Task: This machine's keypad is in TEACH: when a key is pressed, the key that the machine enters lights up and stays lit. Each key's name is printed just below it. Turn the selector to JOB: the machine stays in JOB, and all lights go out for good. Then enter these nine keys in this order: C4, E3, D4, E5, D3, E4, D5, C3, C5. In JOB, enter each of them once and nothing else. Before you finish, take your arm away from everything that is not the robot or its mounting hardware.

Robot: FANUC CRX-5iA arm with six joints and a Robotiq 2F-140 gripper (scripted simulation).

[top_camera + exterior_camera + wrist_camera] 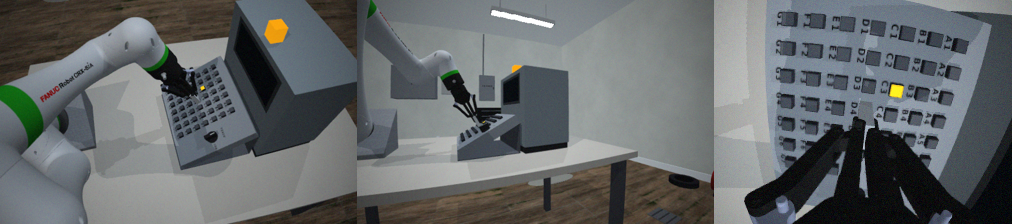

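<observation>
The selector knob lies 150 mm to the right of my hand, 40 mm ahead of it and 10 mm below it. From my hand the other things lie so: grey keypad (60 mm below, 50 mm ahead, 40 mm to the right).
</observation>
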